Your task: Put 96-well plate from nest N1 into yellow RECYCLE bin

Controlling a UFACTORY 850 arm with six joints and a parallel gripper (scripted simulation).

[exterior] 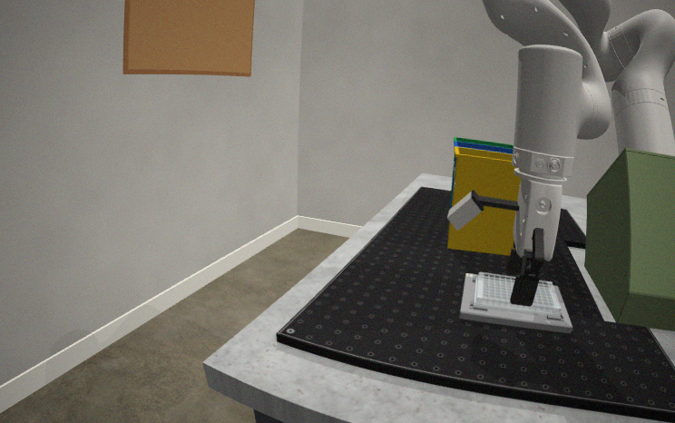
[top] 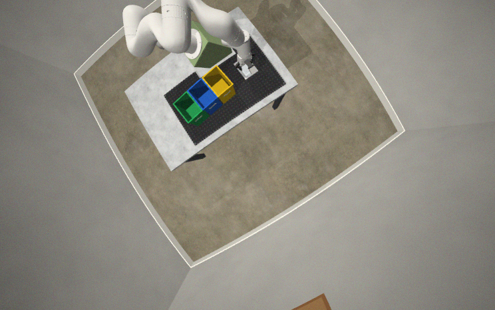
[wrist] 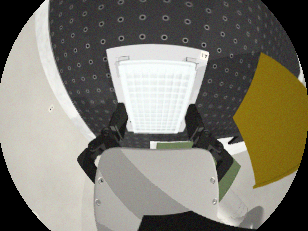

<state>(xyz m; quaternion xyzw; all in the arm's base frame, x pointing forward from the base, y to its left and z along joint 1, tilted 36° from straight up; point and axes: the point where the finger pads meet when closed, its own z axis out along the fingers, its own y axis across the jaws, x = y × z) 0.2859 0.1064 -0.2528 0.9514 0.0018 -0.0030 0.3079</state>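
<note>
Right now my hand is 20 mm above the 96-well plate. Round my hand: blue bin: 50 mm ahead, 380 mm to the right, 50 mm above; grey plate nest: 30 mm below; yellow bin: 40 mm ahead, 250 mm to the right, 50 mm above.
</note>
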